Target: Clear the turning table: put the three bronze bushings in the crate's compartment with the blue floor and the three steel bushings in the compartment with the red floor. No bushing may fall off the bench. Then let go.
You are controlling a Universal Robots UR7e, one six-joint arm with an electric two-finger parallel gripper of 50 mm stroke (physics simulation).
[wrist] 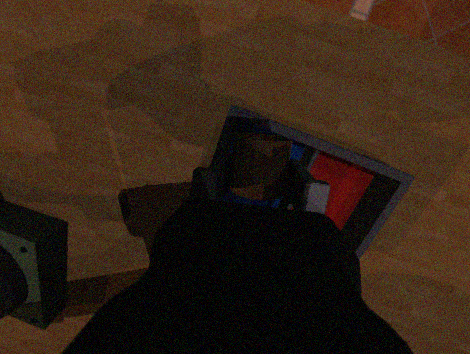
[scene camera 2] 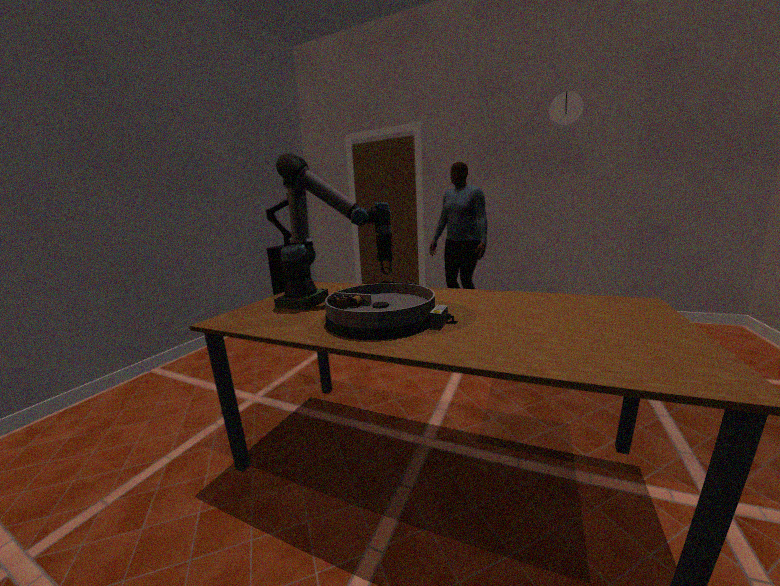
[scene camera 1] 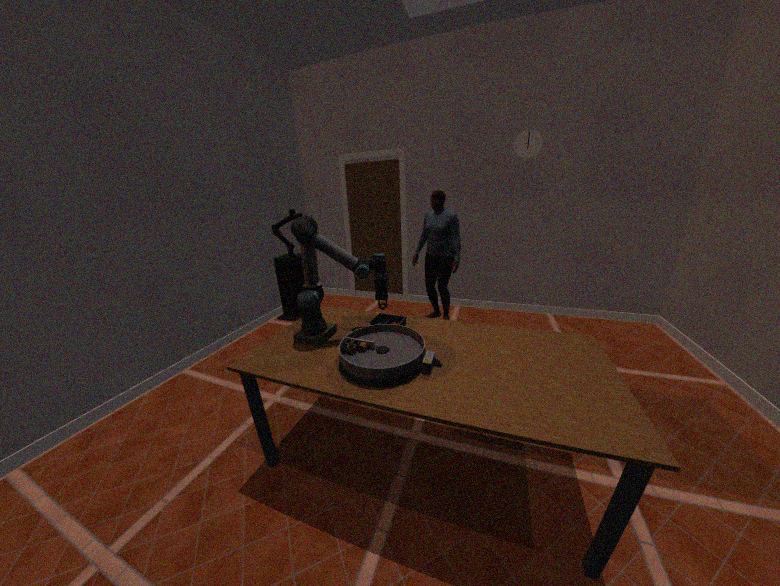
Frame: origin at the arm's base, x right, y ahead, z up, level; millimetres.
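Seen in the pictures: gripper, fingertip midpoint: [wrist: 258, 170] [scene camera 2: 386, 272] [scene camera 1: 383, 307]; arm's base, origin of the base link: [scene camera 2: 301, 293] [scene camera 1: 314, 329].
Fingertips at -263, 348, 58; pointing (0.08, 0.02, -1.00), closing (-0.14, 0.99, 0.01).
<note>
Offsets run from my fingertips to a thing's middle, as dx, dy, dz. Level surfaces: height alone.
My gripper [scene camera 1: 382, 304] [scene camera 2: 386, 268] [wrist: 258, 170] is shut on a bronze bushing {-7, -1, +9} [wrist: 262, 162], a brown body between the fingers in the wrist view. It is above the bench, over the blue-floored side of the dark crate {+48, +47, -80} [scene camera 1: 372, 323] [wrist: 379, 169]. Strips of blue floor {dz -99} [wrist: 297, 151] show around the bushing, and the red floor [wrist: 347, 182] shows to the right. The gripper hides part of both compartments. Several bushings {+459, -17, -34} [scene camera 1: 354, 345] {+420, -13, -34} [scene camera 2: 348, 301] lie together at the left side of the grey-walled turning table [scene camera 1: 381, 372] [scene camera 2: 378, 322]; their metals are too dark to tell apart.
A pale guide bar [scene camera 1: 361, 340] crosses the left part of the turning table. A small box {+422, +356, -76} [scene camera 1: 428, 358] [scene camera 2: 439, 310] sits against its right side. The robot base [scene camera 1: 313, 335] [scene camera 2: 297, 299] stands to the left. A person [scene camera 1: 441, 242] [scene camera 2: 464, 217] stands behind the bench.
</note>
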